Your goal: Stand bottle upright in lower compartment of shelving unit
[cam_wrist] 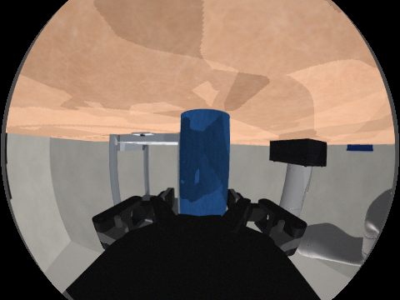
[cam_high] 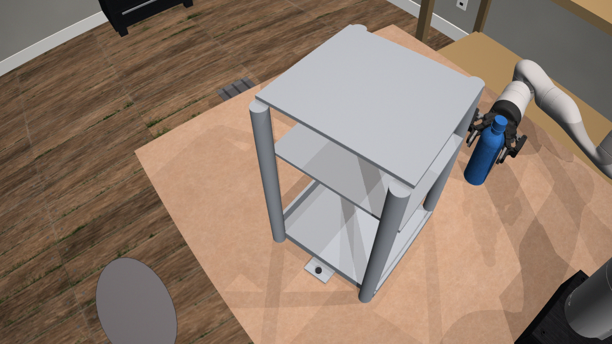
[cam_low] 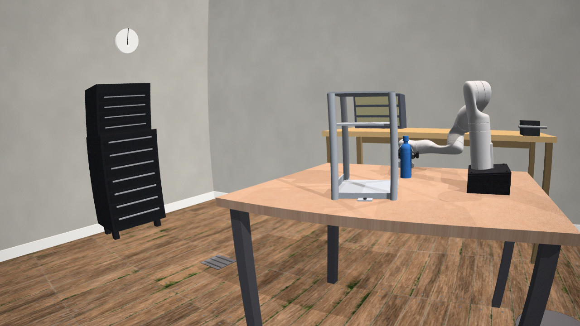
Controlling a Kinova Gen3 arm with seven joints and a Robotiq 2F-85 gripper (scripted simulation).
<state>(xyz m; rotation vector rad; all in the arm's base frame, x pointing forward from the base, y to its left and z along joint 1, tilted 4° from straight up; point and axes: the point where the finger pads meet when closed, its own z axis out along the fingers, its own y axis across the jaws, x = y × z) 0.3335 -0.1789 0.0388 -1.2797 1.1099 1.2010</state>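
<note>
My gripper is now 2 cm below the blue bottle. Also, from my hand: grey shelving unit (12 cm ahead, 27 cm to the left, 8 cm above).
</note>
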